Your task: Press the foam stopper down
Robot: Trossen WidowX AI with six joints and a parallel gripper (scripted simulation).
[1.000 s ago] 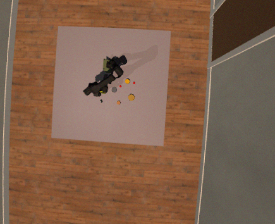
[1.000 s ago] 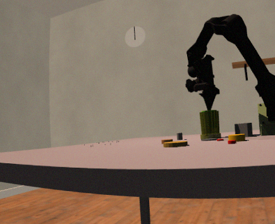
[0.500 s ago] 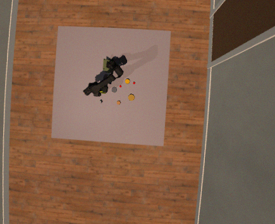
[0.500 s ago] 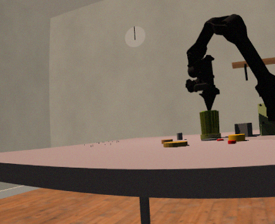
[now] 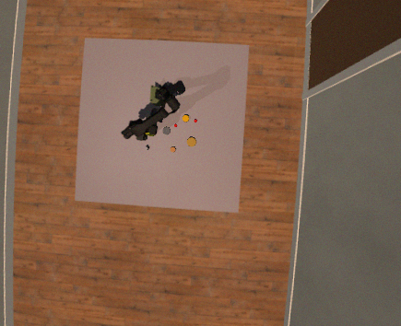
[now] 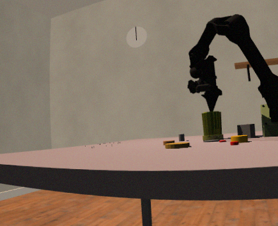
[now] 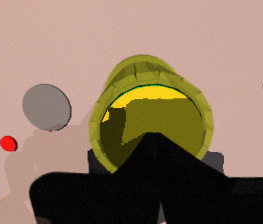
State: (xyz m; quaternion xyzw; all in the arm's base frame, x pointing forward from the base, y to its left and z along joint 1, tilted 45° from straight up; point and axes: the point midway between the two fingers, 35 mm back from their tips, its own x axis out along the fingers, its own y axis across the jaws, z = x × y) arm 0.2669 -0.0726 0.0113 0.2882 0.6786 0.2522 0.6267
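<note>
Right now my hand is 5 cm above the foam stopper. Also, from my hand: grey block: 14 cm behind, 6 cm to the left, 12 cm below; then grey disc: 2 cm behind, 12 cm to the left, 14 cm below; then small grey cylinder: 14 cm ahead, 1 cm to the right, 13 cm below.
</note>
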